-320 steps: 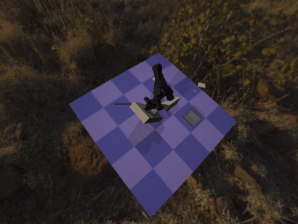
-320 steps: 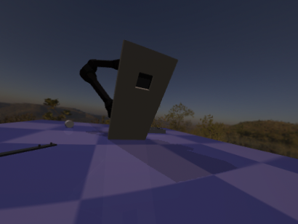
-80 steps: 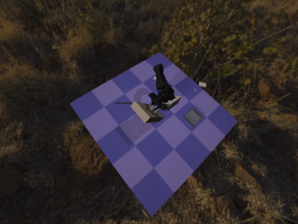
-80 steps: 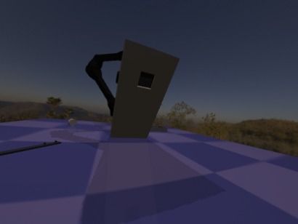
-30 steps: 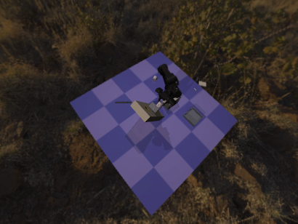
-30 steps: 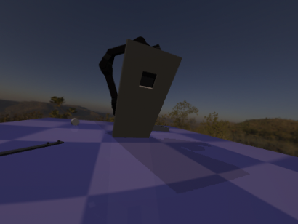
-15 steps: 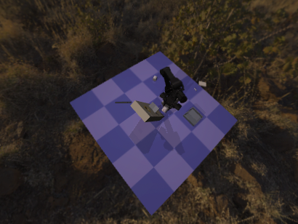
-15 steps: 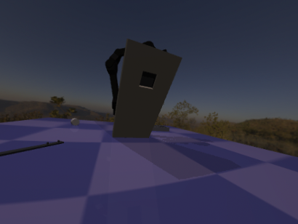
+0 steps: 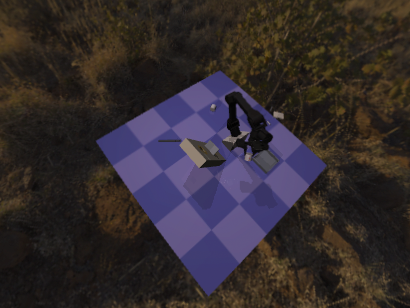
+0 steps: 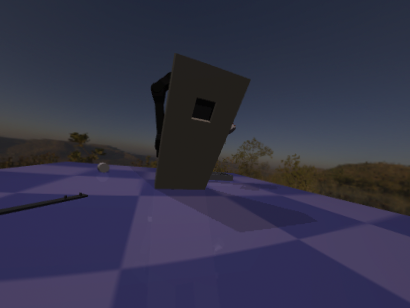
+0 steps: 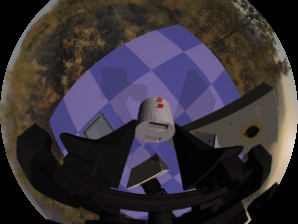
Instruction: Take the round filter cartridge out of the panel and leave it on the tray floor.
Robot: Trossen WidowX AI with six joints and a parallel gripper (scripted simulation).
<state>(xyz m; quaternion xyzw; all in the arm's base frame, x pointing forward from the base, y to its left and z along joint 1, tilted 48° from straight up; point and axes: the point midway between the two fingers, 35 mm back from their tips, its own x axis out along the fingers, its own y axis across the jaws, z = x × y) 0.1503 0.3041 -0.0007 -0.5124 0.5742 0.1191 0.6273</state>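
Now: gripper tip 23 cm past the grey tray, 7 cm to the right of it and 26 cm above it. Round my gripper tip: tan service panel: 17 cm ahead, 20 cm to the right, 9 cm below; then pale block: 66 cm behind, 16 cm to the right, 27 cm below; then filter cartridge: right at my gripper tip.
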